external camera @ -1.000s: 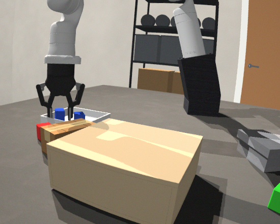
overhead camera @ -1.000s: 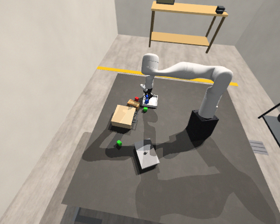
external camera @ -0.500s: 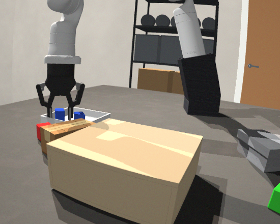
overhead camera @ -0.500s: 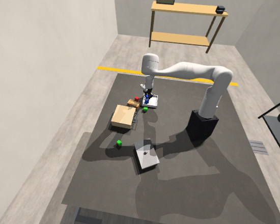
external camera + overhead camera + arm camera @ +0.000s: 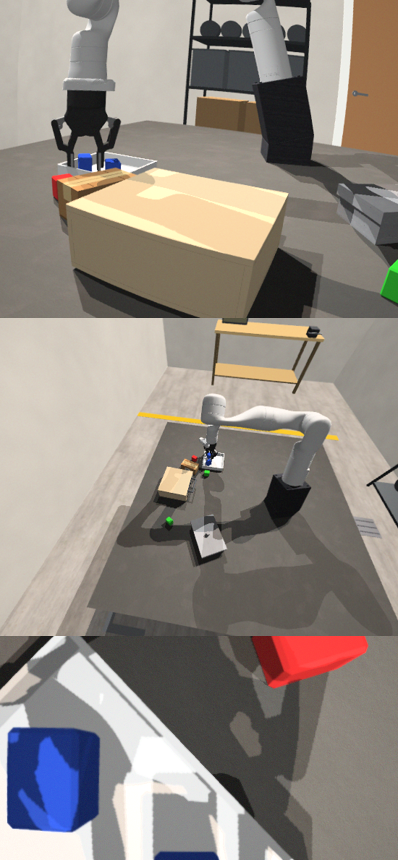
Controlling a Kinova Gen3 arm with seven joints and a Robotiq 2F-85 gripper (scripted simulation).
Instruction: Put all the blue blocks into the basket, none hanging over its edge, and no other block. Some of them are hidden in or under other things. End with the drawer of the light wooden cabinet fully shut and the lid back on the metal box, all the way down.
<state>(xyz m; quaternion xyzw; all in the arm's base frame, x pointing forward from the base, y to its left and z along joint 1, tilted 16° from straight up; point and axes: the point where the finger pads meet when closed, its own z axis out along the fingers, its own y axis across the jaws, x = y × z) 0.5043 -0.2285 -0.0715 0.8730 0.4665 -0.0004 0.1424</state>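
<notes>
My hand is 4 cm past the basket, 3 cm to the right of it and 2 cm above it. Round my hand: red block (10 cm ahead, 6 cm to the left, 1 cm below); brown box (10 cm ahead, 15 cm to the left, 1 cm above); drawer (10 cm ahead, 31 cm to the left).
</notes>
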